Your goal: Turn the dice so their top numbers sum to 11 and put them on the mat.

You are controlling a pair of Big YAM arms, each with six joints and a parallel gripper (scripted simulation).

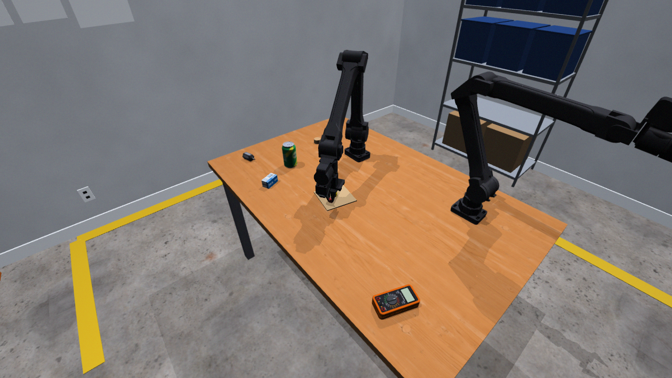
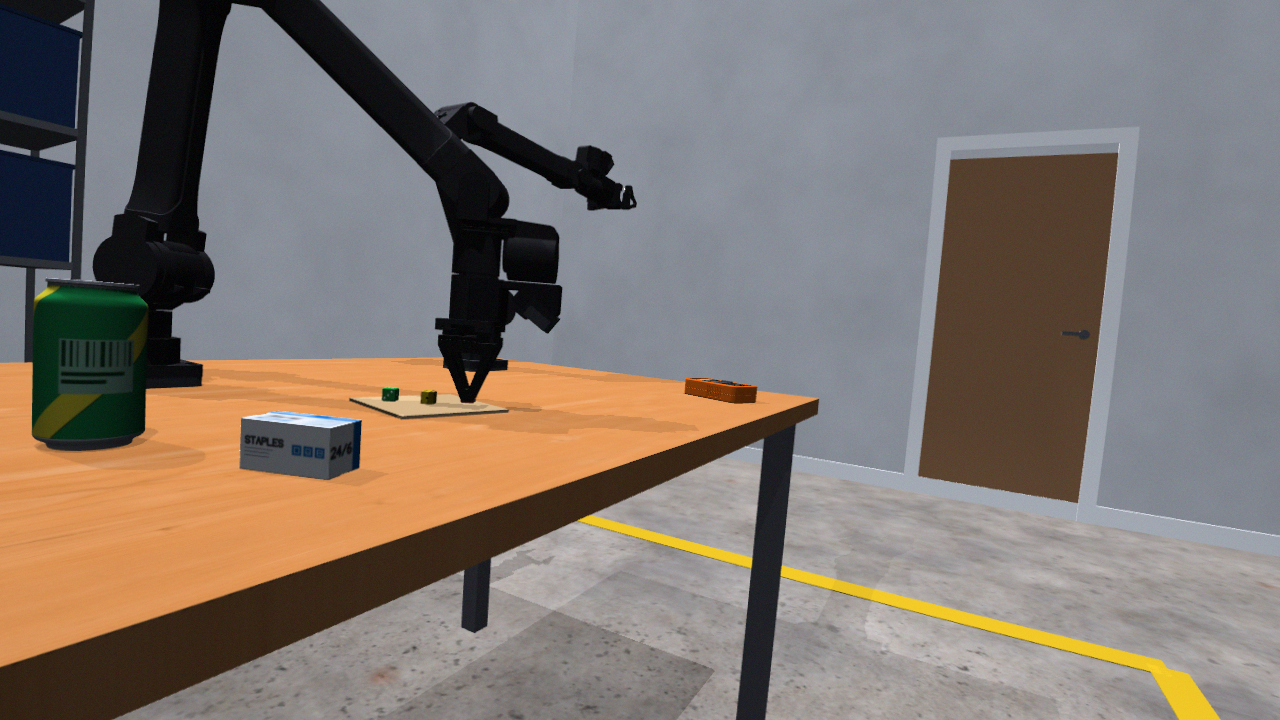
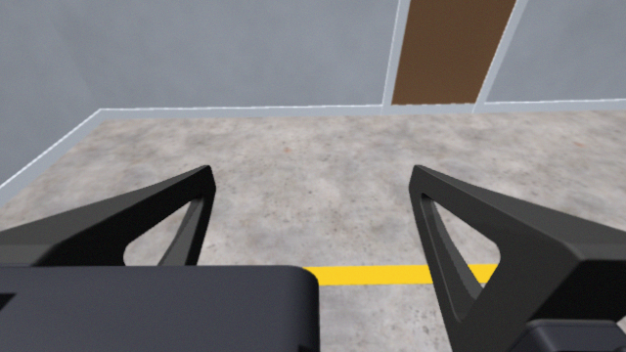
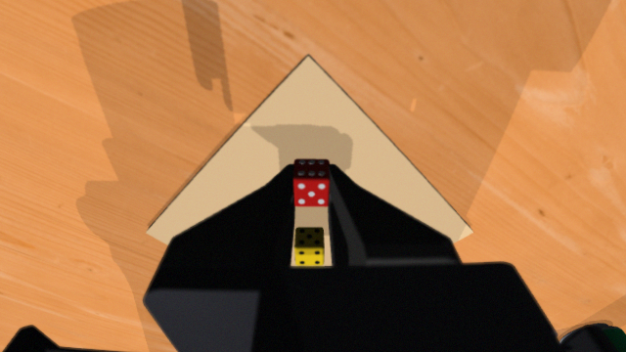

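The red die is right at my right hand. Also, from my right hand: yellow die (40 mm behind, 20 mm to the right, 10 mm below); then tan mat (40 mm behind, 20 mm to the right, 20 mm below); then green die (80 mm behind, 50 mm to the right, 10 mm below).
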